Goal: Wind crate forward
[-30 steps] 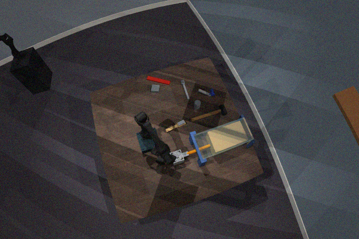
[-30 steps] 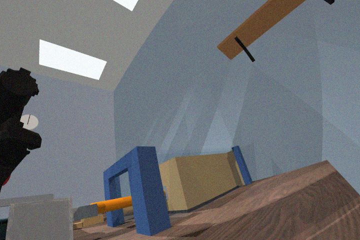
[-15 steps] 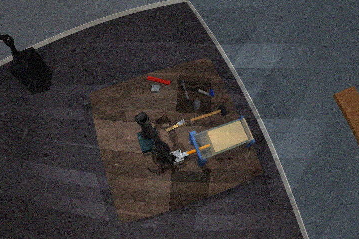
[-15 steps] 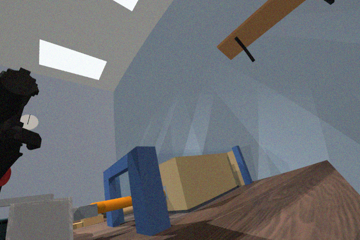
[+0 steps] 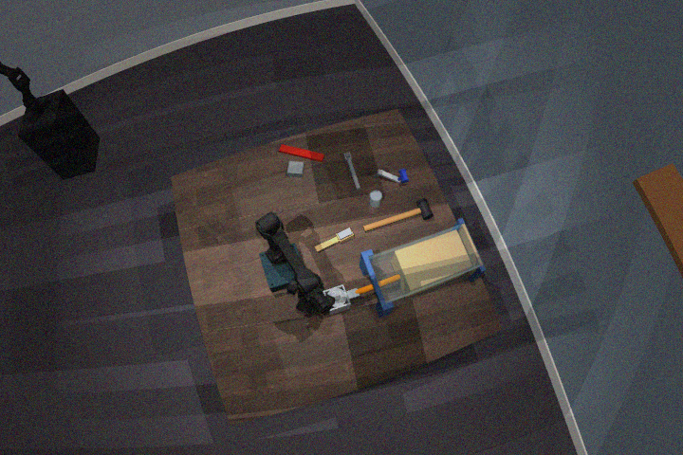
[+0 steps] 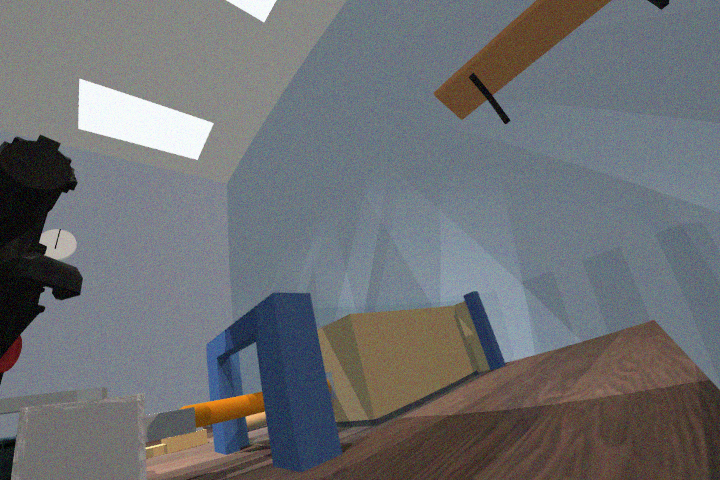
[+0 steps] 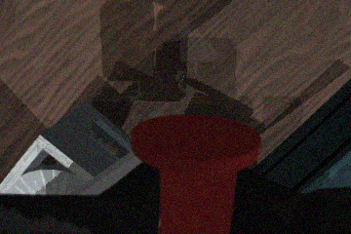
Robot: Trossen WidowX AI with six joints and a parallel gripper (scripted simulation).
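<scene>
Right now my gripper tip is 260 mm short of the blue steel frame, 20 mm to the right of it and 10 mm above it. Also, from my gripper tip: red-knobbed winch handle (40 mm ahead, 10 mm below); then red knob (20 mm above); then grey winch (90 mm ahead, 80 mm below, 10 mm to the right).
</scene>
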